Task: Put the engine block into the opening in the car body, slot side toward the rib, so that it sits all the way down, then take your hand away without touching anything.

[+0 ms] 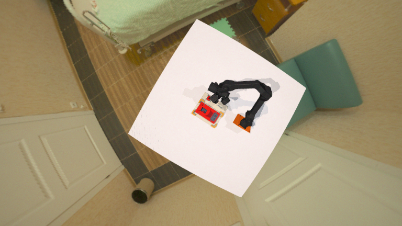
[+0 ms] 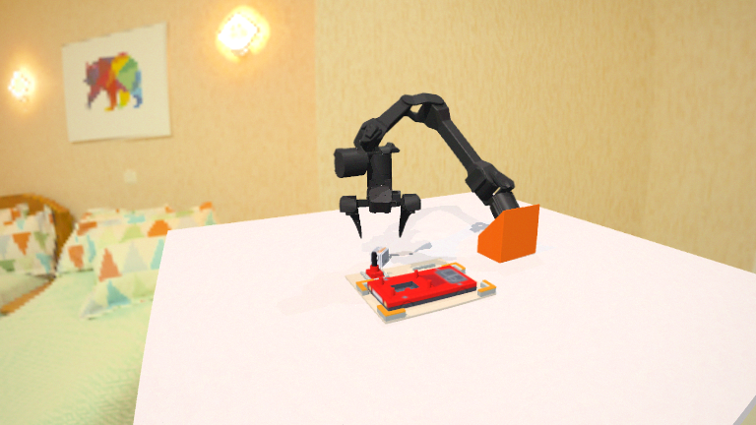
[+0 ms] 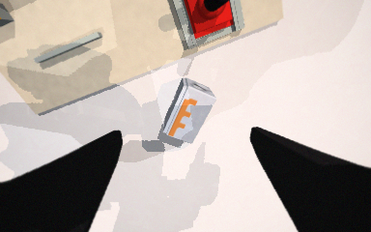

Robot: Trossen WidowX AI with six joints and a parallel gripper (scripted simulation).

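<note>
Right now the grey engine block is 5 cm below my gripper tip.
</note>
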